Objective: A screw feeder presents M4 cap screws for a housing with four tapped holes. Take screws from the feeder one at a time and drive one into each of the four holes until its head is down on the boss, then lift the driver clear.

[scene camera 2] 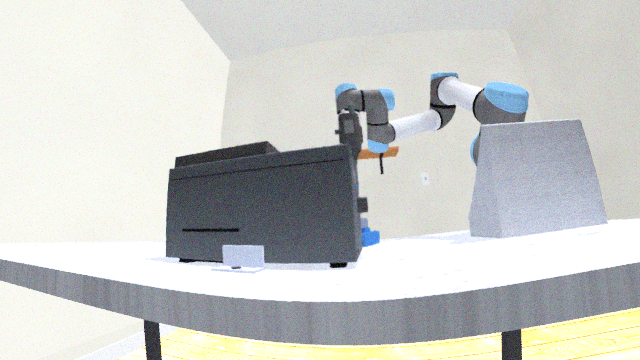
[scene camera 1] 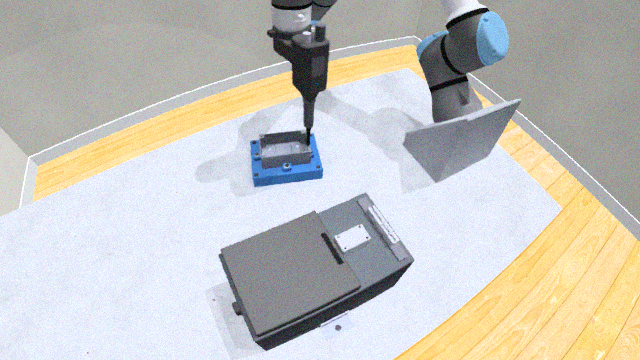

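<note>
The grey open-topped housing (scene camera 1: 286, 160) sits in a blue fixture (scene camera 1: 290, 177) (scene camera 2: 370, 237) on the table. My screwdriver (scene camera 1: 308, 144) points straight down, its dark bit tip at the front right corner of the housing in scene camera 1. Its body (scene camera 2: 350, 132) also shows in scene camera 2, where the feeder hides the tip. Whether a screw is on the bit or in that corner's hole is too small to tell; the other corners are also unclear. The dark screw feeder (scene camera 1: 290, 275) (scene camera 2: 260, 210) stands nearer the camera, with a white plate (scene camera 1: 352, 238) on its top.
A grey slanted panel (scene camera 1: 462, 142) (scene camera 2: 542, 180) stands to the right, in front of the arm's base. A small pale bracket (scene camera 1: 336, 326) (scene camera 2: 243, 256) with a dark spot on its foot lies beside the feeder's near side. A slotted rail (scene camera 1: 383, 225) runs along the feeder's right end.
</note>
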